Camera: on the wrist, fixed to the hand. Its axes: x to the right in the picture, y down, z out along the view.
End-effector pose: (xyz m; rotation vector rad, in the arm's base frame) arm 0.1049 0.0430 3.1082 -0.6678 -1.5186 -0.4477
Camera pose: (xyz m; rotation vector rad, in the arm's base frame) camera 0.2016 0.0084 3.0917 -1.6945 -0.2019 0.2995
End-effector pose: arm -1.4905 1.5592 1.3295 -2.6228 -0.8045 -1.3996
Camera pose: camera -1.5520 1.4904 1.3775 -1.8644 1.3833 -1.3741
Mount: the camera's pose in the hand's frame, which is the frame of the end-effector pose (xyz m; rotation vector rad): -0.0185 0.0391 -0.0946 -0.4281 0.4265 1.5436
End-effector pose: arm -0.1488 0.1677 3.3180 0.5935 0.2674 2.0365
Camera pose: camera -0.2188 0.1366 3.2476 0.0283 0.4439 -2.6555
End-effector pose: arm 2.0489 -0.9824 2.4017 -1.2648 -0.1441 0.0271
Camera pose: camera 2.0445 -1.0621 2.3350 -1.4954 1.2696 1.0846
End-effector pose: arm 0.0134 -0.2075 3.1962 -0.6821 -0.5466 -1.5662
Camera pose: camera 0.0428 -0.2644 3.1142 -0.7374 0.6074 -0.2801
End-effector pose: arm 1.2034 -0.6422 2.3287 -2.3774 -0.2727 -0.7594
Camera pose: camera 1.1597 -0.7315 2.3592 -1.8565 1.7968 -0.4662
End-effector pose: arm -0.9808 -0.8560 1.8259 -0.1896 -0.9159 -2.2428
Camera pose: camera -0.9301 -0.9283 1.7709 -0.4043 0.0879 -0.8884
